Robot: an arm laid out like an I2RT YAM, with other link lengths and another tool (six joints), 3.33 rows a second.
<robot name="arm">
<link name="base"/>
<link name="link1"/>
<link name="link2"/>
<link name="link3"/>
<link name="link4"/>
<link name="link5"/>
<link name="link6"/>
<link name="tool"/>
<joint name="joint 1" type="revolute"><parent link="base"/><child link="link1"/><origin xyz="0 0 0.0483" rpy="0 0 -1.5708"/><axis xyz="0 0 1"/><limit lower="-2.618" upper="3.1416"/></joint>
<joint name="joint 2" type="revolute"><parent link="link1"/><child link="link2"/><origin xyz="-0.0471 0.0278 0.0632" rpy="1.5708 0 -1.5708"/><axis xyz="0 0 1"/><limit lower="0" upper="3.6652"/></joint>
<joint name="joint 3" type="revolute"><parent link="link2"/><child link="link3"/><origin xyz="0.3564 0 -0.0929" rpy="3.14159 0 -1.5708"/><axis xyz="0 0 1"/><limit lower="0" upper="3.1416"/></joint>
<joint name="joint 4" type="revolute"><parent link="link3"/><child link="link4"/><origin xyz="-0.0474 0.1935 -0.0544" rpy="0 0 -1.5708"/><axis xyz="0 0 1"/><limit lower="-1.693" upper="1.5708"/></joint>
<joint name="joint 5" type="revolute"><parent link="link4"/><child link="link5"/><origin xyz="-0.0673 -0.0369 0.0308" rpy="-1.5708 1.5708 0"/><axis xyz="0 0 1"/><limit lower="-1.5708" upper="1.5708"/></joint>
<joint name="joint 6" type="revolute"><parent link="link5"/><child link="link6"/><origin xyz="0 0.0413 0.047" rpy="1.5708 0 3.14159"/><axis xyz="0 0 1"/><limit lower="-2.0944" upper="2.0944"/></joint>
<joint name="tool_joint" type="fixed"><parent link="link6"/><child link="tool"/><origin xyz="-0.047 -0.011 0.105" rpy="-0.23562 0 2.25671"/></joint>
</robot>
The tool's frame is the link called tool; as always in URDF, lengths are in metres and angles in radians.
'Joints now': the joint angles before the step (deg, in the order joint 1, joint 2, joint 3, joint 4, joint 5, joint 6). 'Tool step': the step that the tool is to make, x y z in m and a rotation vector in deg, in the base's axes. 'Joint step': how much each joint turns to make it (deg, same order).
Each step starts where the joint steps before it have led.
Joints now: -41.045 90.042 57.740 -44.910 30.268 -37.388
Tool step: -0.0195 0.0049 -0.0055 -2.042 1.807 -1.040
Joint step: -0.506 -2.327 -4.492 2.207 2.777 -0.099
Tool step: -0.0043 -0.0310 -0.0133 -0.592 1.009 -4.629
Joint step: -5.589 4.908 0.519 4.869 0.882 -1.427
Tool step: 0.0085 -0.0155 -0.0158 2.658 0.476 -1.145
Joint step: -1.772 5.295 1.711 1.491 -1.524 -0.370
